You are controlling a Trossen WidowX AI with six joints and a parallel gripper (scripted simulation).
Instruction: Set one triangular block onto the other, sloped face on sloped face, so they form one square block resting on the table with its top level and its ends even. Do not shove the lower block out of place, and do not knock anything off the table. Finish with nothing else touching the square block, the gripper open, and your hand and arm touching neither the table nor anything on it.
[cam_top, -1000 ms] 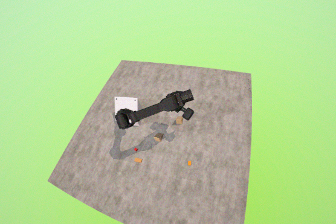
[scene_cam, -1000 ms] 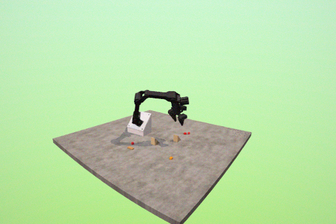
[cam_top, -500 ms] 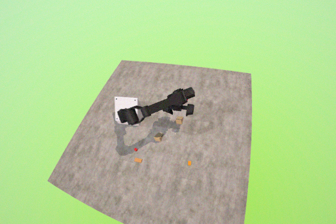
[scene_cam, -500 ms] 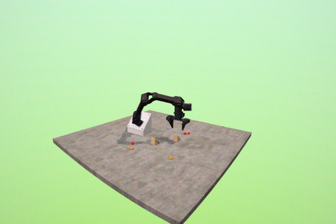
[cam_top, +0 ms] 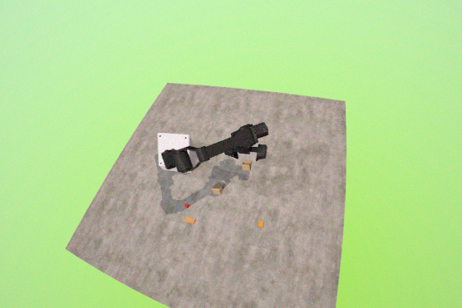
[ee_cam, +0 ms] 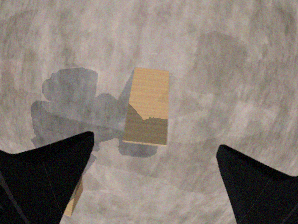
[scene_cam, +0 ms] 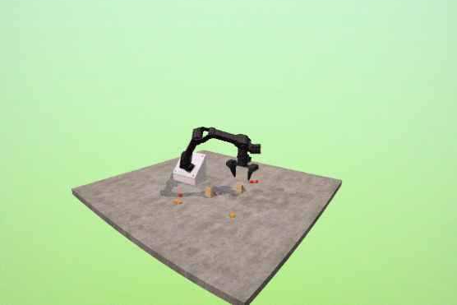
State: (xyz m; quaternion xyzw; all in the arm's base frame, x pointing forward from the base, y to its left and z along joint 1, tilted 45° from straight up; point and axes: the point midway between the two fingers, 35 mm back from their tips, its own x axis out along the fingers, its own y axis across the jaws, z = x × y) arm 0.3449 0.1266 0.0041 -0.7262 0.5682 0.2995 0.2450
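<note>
The tan triangular block is 10 mm behind my gripper tip and 70 mm below it. Also, from my gripper tip: orange piece (140 mm ahead, 260 mm to the right, 80 mm below).
</note>
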